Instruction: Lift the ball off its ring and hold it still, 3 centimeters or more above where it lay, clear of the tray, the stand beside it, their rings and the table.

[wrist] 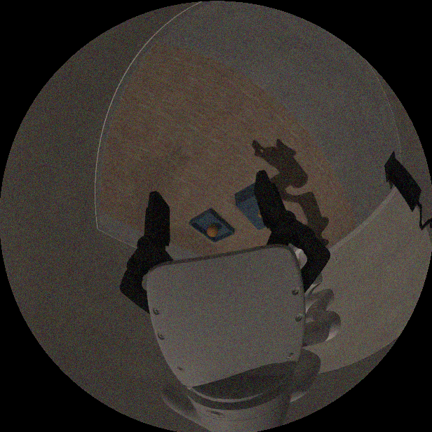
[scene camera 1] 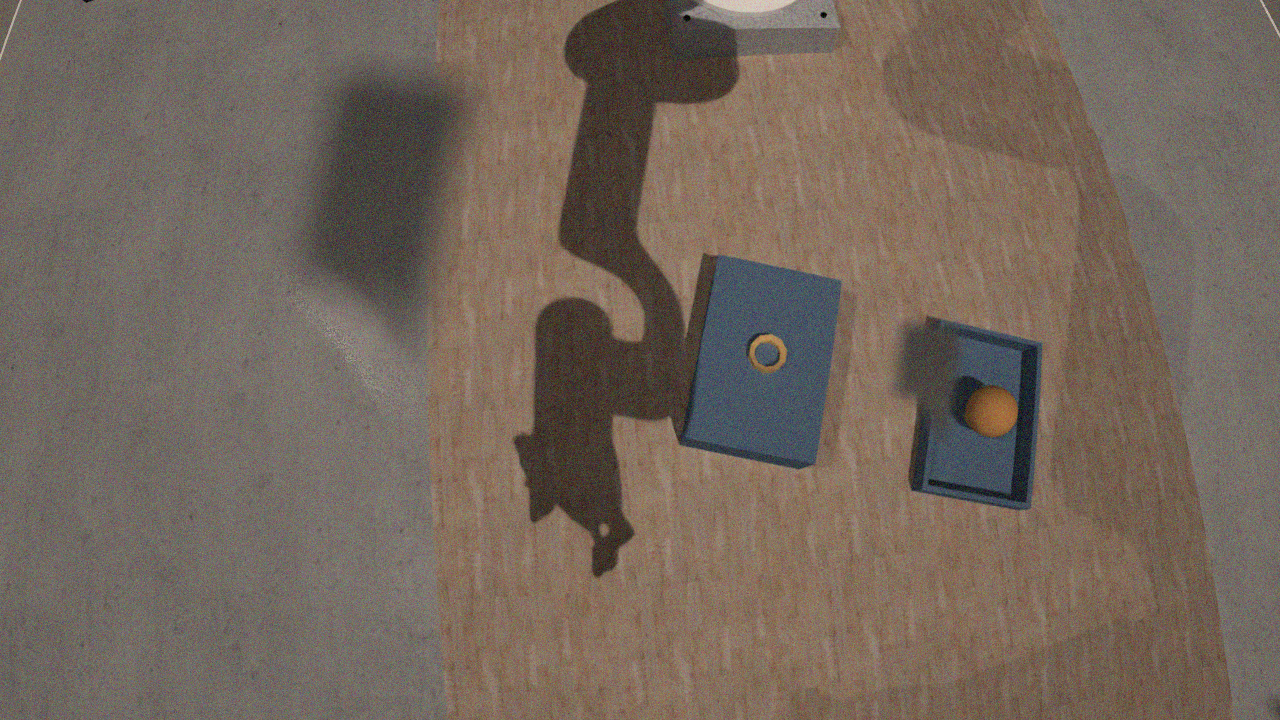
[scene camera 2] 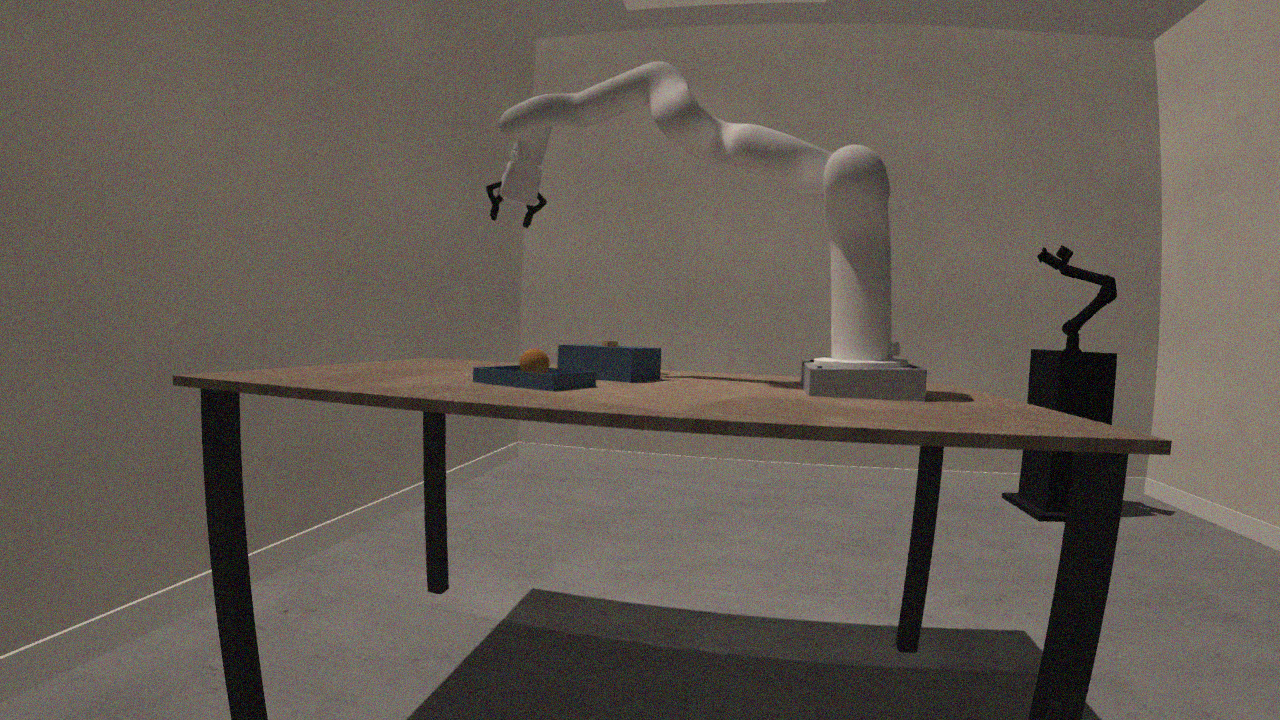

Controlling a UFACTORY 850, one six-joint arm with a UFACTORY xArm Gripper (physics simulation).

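An orange ball (scene camera 1: 990, 411) (scene camera 2: 534, 360) (wrist: 212, 231) sits inside the shallow blue tray (scene camera 1: 1032, 420) (scene camera 2: 563, 379) (wrist: 199, 230); the ring under it is hidden. The blue stand (scene camera 1: 747, 416) (scene camera 2: 608, 363) (wrist: 247, 205) is a taller block beside the tray, with an empty orange ring (scene camera 1: 768, 337) (scene camera 2: 611, 342) on its top. My gripper (scene camera 2: 511, 222) (wrist: 208, 188) is open and empty, high above the table, pointing down and slightly tilted. In the wrist view the ball shows between and beyond the two black fingers. The gripper does not show in scene camera 1.
The wooden table (scene camera 1: 554, 644) (scene camera 2: 716, 407) (wrist: 200, 100) bears the tray, the stand and the arm's grey base block (scene camera 1: 787, 39) (scene camera 2: 863, 379). The arm's shadow falls left of the stand in scene camera 1. A black pedestal (scene camera 2: 1071, 385) with a small black arm stands beyond the table.
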